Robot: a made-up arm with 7 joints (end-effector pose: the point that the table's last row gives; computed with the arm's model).
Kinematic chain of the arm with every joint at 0, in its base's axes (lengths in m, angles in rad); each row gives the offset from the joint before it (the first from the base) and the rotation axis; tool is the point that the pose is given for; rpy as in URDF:
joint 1: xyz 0 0 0.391 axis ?
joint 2: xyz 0 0 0 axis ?
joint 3: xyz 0 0 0.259 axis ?
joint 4: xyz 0.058 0 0 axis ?
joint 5: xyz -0.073 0 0.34 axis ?
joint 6: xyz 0 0 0 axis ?
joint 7: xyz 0.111 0 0 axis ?
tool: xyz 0 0 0 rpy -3.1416 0 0
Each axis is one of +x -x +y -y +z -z.
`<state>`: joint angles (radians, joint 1 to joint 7).
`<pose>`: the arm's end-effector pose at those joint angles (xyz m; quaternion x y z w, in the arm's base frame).
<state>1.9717 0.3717 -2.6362 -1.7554 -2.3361 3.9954 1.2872</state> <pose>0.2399 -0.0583 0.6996 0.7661 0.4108 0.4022 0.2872</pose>
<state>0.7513 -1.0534 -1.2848 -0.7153 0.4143 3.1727 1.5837</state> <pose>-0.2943 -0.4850 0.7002 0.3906 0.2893 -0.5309 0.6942</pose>
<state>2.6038 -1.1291 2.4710 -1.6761 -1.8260 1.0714 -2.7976</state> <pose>0.1843 -0.5202 0.1921 -0.0157 -0.2071 0.6852 0.6981</pose>
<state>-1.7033 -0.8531 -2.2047 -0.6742 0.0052 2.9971 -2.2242</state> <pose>-0.0375 0.5542 0.7576 0.1615 -0.6418 -0.7252 0.1900</pose>
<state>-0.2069 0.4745 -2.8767 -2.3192 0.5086 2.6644 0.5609</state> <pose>-0.3572 0.0012 0.6938 -0.3688 -0.8329 0.2471 0.3306</pose>
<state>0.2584 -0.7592 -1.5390 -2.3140 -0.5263 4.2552 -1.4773</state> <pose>-0.0166 -0.3272 0.5463 0.4865 -0.0078 0.3896 0.7819</pose>
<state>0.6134 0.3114 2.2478 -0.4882 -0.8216 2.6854 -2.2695</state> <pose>0.0409 0.0835 1.0671 -0.2479 0.3175 0.9115 0.0825</pose>
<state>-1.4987 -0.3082 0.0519 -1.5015 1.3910 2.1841 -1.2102</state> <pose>-0.0126 -0.3503 0.8934 0.6670 -0.1532 0.7000 0.2042</pose>
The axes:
joint 1: +z
joint 2: +y
joint 3: +z
joint 4: -y
joint 5: +z
joint 6: -y
joint 7: -z

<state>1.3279 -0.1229 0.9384 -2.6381 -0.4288 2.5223 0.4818</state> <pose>-0.2779 0.2756 0.3953 0.4743 0.8637 0.1588 0.0622</pose>
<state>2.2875 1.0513 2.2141 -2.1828 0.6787 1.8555 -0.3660</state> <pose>-0.2562 -0.3077 0.6678 -0.5727 0.4544 -0.6371 0.2441</pose>
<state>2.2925 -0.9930 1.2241 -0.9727 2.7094 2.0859 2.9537</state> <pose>-0.0480 -0.5112 0.8108 0.4883 0.3955 -0.0385 0.7769</pose>
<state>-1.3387 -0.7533 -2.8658 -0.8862 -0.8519 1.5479 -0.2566</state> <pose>-0.2471 0.6246 0.5895 0.3940 0.8587 0.2297 0.2339</pose>
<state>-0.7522 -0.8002 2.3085 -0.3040 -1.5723 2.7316 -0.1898</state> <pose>-0.4074 0.3923 0.7380 -0.1350 0.3705 0.8931 0.2166</pose>
